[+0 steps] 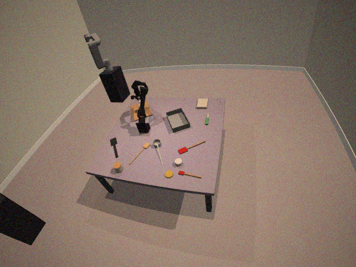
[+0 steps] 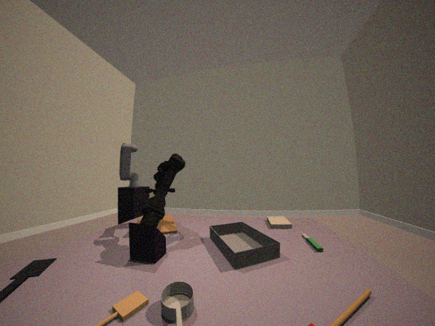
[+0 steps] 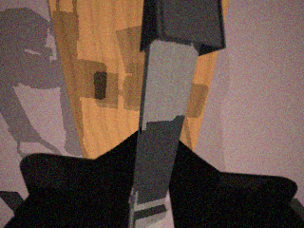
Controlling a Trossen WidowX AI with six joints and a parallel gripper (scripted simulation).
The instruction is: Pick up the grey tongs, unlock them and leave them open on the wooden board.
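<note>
Now: gripper tip 30 mm past the wooden board, 10 mm to the left of it and 130 mm above it. Round my gripper tip: roasting tin 530 mm ahead, 160 mm to the right, 110 mm below; then beige block 740 mm ahead, 200 mm to the left, 130 mm below.
</note>
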